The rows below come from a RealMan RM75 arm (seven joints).
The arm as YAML. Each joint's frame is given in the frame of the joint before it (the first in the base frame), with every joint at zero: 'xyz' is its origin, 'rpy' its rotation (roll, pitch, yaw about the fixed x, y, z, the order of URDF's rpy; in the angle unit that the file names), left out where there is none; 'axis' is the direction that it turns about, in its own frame. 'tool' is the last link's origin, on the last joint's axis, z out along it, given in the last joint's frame.
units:
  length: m
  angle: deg
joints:
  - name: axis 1
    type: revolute
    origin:
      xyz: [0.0, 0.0, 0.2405]
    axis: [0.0, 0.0, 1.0]
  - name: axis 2
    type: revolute
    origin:
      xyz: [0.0, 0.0, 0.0]
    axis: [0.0, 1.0, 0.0]
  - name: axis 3
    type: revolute
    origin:
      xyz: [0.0, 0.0, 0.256]
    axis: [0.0, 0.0, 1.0]
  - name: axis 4
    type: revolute
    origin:
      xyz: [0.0, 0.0, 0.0]
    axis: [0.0, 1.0, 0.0]
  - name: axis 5
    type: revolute
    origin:
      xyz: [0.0, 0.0, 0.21]
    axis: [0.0, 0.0, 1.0]
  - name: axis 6
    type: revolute
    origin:
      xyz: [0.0, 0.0, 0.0]
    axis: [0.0, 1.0, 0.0]
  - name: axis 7
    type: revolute
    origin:
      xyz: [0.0, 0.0, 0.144]
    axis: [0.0, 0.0, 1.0]
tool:
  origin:
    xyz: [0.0, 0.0, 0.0]
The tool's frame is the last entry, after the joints.
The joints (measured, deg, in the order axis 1, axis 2, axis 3, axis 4, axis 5, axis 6, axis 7), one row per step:
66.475 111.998 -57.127 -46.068 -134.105 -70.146 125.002
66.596 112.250 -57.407 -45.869 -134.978 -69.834 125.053
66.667 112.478 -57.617 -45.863 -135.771 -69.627 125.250
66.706 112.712 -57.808 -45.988 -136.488 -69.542 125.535
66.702 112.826 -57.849 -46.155 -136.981 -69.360 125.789
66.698 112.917 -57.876 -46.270 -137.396 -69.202 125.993
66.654 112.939 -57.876 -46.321 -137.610 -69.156 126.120
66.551 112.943 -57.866 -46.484 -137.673 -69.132 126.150
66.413 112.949 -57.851 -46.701 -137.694 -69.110 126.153
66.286 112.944 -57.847 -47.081 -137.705 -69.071 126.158
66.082 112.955 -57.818 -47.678 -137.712 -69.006 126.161
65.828 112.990 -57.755 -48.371 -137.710 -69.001 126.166
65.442 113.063 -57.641 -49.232 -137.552 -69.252 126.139
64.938 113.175 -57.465 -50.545 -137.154 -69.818 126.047
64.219 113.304 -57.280 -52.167 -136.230 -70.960 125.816
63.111 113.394 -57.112 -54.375 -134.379 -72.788 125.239
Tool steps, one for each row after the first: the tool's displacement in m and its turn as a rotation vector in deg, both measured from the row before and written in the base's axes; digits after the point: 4 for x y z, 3 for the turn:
0.0011 0.0000 -0.0028 0.053 -0.901 -0.027
0.0007 0.0000 -0.0019 0.103 -0.719 -0.078
0.0004 -0.0003 -0.0017 0.055 -0.604 -0.096
0.0002 0.0003 -0.0002 0.287 -0.294 -0.100
0.0003 0.0003 -0.0001 0.239 -0.247 -0.097
0.0006 0.0001 0.0001 0.113 -0.124 -0.128
0.0004 0.0001 0.0005 0.141 -0.016 -0.008
0.0004 0.0001 0.0007 0.161 0.021 0.024
-0.0004 0.0002 0.0012 0.282 0.036 0.169
-0.0006 0.0003 0.0018 0.435 0.091 0.257
-0.0005 0.0001 0.0020 0.427 0.131 0.258
-0.0003 -0.0007 0.0020 0.231 0.272 0.241
-0.0013 -0.0015 0.0027 0.139 0.487 0.490
-0.0014 -0.0033 0.0028 -0.369 0.793 0.636
-0.0019 -0.0055 0.0038 -0.873 1.295 1.125

